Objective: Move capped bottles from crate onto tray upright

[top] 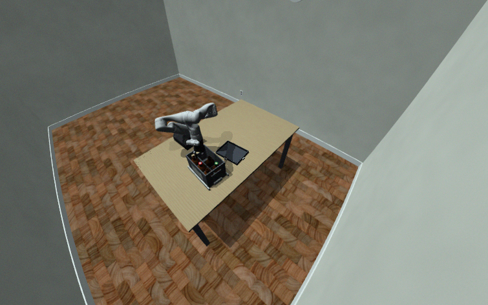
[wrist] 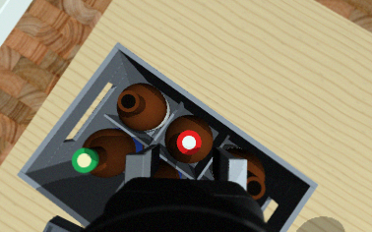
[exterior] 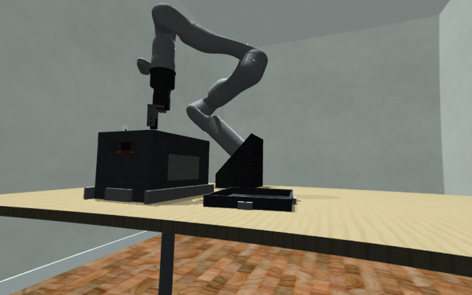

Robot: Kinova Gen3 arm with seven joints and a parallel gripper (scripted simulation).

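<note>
Now: the dark crate 1 cm ahead of my hand, 4 cm to the left of it and 14 cm below it. The rest, counted from my hand: black tray (3 cm ahead, 33 cm to the left, 21 cm below); green-capped bottle (10 cm ahead, 7 cm to the left, 14 cm below).
</note>
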